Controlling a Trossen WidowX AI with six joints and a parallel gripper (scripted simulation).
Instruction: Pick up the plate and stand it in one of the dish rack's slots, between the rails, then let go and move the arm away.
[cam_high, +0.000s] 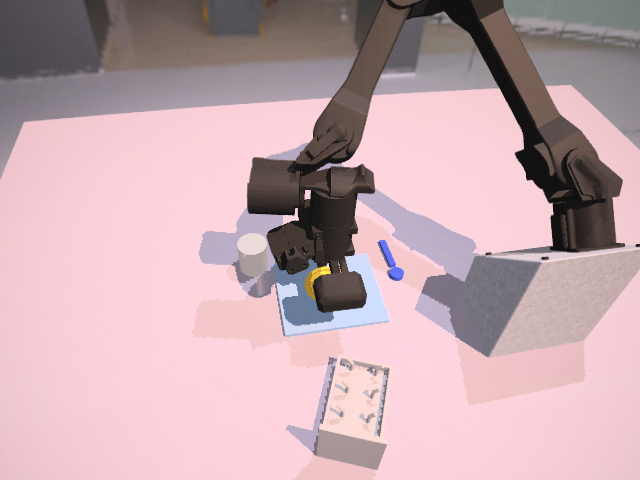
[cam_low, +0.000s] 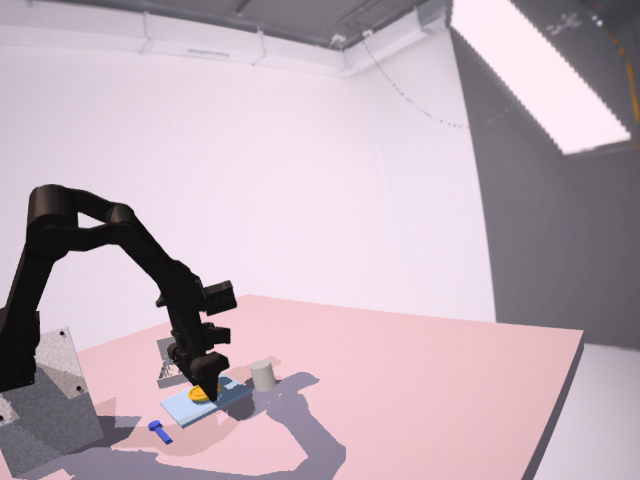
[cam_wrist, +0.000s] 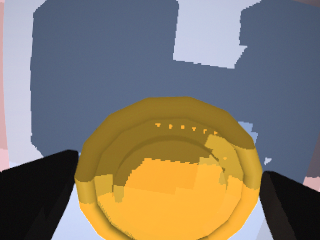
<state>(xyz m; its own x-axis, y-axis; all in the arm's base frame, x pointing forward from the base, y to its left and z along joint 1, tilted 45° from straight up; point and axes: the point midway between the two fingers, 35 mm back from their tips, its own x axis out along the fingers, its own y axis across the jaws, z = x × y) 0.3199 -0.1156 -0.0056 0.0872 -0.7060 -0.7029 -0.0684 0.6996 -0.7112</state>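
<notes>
Now: the light blue mat 10 mm below my gripper tip. Round my gripper tip: blue spoon: 110 mm behind, 40 mm to the right; then dish rack: 20 mm behind, 190 mm to the left, 20 mm above; then yellow plate: 10 mm above.
</notes>
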